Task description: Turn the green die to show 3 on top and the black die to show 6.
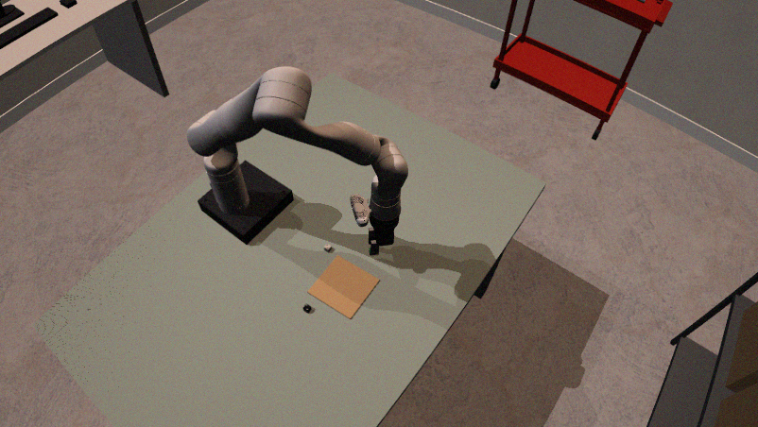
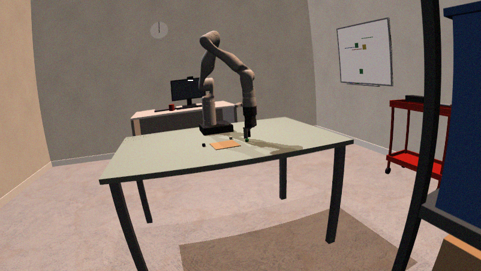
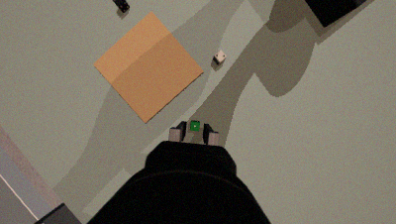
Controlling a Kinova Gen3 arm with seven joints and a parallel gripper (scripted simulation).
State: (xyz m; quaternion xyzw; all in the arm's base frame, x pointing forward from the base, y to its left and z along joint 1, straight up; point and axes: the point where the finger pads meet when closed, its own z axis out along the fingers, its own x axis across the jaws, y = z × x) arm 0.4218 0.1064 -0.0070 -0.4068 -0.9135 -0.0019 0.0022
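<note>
Now: hand 30 mm above the green die. Round my hand: white die: 110 mm behind, 60 mm to the right, 30 mm below; then black die: 240 mm to the right, 50 mm behind, 30 mm below; then orange mat: 130 mm to the right, 40 mm below, 10 mm behind.
</note>
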